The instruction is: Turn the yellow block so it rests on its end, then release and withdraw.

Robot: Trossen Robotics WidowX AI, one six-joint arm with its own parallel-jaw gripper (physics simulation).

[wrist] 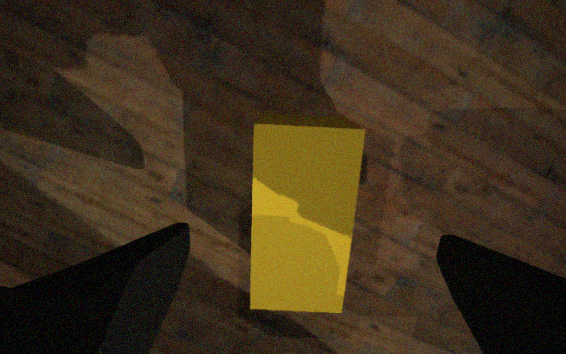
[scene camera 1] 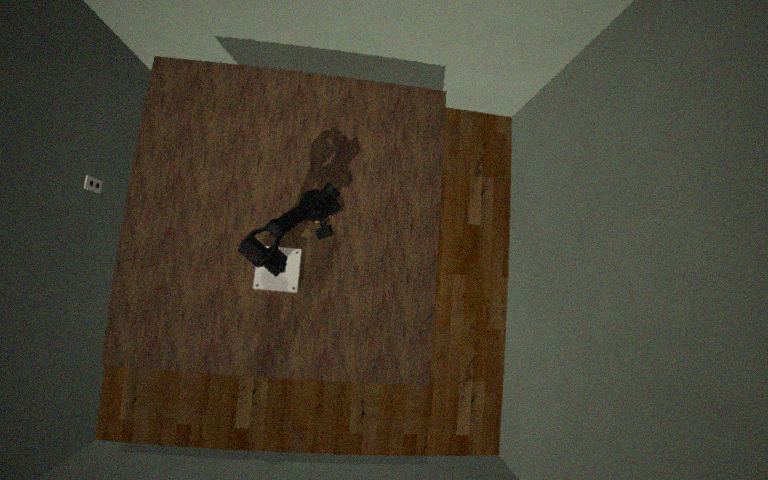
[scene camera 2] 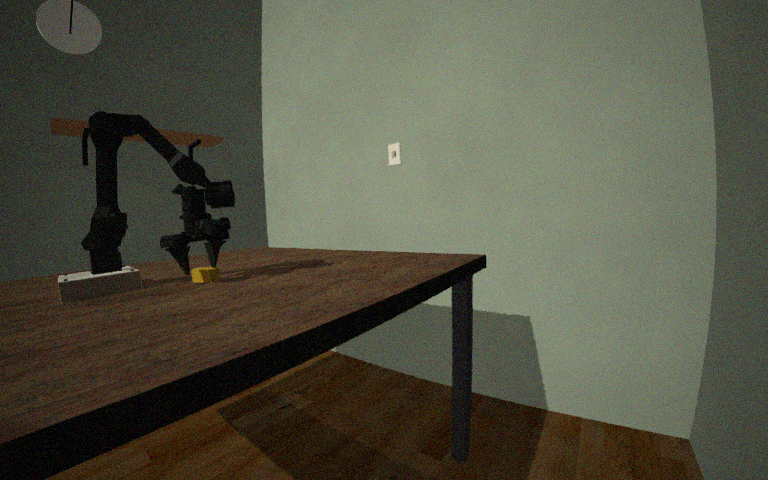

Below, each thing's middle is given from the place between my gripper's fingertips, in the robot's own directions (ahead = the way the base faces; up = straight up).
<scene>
Now: hand 10 mm to the left of the yellow block point(wrist: 306, 168), 10 mm short of it and 10 mm above it.
</scene>
